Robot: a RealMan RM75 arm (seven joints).
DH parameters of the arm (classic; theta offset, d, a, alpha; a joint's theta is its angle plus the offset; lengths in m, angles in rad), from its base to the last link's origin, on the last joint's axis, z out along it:
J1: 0 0.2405 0 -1.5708
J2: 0 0 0 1.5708
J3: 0 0.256 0 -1.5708
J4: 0 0 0 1.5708
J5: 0 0.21 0 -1.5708
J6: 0 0 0 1.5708
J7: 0 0.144 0 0
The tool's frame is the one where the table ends.
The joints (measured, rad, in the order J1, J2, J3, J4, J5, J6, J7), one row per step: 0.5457, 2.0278, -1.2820, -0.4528, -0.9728, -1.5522, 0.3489; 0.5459, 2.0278, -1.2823, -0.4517, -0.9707, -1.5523, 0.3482; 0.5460, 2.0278, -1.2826, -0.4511, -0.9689, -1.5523, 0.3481; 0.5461, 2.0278, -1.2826, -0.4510, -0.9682, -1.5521, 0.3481; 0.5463, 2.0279, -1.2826, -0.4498, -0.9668, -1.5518, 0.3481; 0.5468, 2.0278, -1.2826, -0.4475, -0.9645, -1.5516, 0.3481; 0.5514, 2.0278, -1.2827, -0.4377, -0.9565, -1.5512, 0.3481; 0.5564, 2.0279, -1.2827, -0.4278, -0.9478, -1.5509, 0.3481; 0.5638, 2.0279, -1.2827, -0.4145, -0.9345, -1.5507, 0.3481; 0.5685, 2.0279, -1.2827, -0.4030, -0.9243, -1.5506, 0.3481; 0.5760, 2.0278, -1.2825, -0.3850, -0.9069, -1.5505, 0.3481; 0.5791, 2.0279, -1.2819, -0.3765, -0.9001, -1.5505, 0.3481; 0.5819, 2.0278, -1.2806, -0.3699, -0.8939, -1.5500, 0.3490; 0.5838, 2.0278, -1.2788, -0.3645, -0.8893, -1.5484, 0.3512; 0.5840, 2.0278, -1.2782, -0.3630, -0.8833, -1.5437, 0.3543; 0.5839, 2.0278, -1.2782, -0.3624, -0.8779, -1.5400, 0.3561
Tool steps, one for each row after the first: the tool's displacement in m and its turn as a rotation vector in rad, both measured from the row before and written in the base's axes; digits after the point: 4 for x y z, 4 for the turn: 0.0000, 0.0001, 0.0001, 0.0008, 0.0014, -0.0008; 0.0000, 0.0001, 0.0001, 0.0005, 0.0013, -0.0008; 0.0000, 0.0001, 0.0001, 0.0004, 0.0005, -0.0004; 0.0001, 0.0001, 0.0000, 0.0001, 0.0011, -0.0015; 0.0002, 0.0001, 0.0000, 0.0001, 0.0017, -0.0023; 0.0000, 0.0009, -0.0002, -0.0008, 0.0064, -0.0064; -0.0002, 0.0010, -0.0001, -0.0004, 0.0071, -0.0063; -0.0005, 0.0015, 0.0001, 0.0003, 0.0107, -0.0082; 0.0002, 0.0009, -0.0001, -0.0004, 0.0082, -0.0084; 0.0003, 0.0016, 0.0001, 0.0004, 0.0138, -0.0135; 0.0003, 0.0006, -0.0001, -0.0002, 0.0057, -0.0066; 0.0002, 0.0007, 0.0002, 0.0004, 0.0055, -0.0062; 0.0004, 0.0007, 0.0002, -0.0003, 0.0046, -0.0073; 0.0005, 0.0009, 0.0005, 0.0014, 0.0040, -0.0086; 0.0003, 0.0007, 0.0004, 0.0019, 0.0031, -0.0063
